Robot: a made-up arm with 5 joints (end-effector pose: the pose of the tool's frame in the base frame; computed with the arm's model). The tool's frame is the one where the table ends. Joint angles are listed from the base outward.
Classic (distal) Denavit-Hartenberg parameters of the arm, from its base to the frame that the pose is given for. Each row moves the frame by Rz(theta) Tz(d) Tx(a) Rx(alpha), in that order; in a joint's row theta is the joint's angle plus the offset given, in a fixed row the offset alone. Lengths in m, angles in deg.
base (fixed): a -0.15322, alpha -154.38, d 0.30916, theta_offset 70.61
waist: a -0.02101, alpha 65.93, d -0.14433, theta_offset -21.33
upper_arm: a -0.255, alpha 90, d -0.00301, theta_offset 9.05
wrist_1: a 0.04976, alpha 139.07, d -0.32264, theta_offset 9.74
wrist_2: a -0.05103, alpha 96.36, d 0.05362, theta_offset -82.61
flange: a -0.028, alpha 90, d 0.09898, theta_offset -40.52
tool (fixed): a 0, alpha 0, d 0.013, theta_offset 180
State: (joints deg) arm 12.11 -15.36 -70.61 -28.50 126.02
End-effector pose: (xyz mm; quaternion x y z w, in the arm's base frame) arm -41.8 -448.0 98.6 -0.4579 -0.7148 -0.1689 0.5009
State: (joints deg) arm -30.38 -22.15 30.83 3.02 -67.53
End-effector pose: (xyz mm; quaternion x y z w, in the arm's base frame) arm 161.0 -129.7 12.8 -0.0107 0.4198 0.5488 0.7229
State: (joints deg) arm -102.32 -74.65 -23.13 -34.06 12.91
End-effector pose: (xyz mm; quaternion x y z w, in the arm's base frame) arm -265.6 91.8 278.5 0.6409 0.1498 0.6226 0.4234
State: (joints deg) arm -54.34 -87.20 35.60 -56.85 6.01
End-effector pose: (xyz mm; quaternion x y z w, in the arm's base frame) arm -145.9 79.8 388.2 0.6224 -0.4754 0.4907 0.3819
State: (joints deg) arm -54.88 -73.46 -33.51 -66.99 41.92
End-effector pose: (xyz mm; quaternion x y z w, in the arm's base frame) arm -43.2 144.8 239.9 0.5899 -0.2935 0.3499 0.6659
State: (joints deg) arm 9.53 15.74 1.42 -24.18 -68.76
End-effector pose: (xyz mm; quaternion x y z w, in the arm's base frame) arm 62.0 -558.0 219.1 -0.3033 0.5653 -0.0817 0.7627
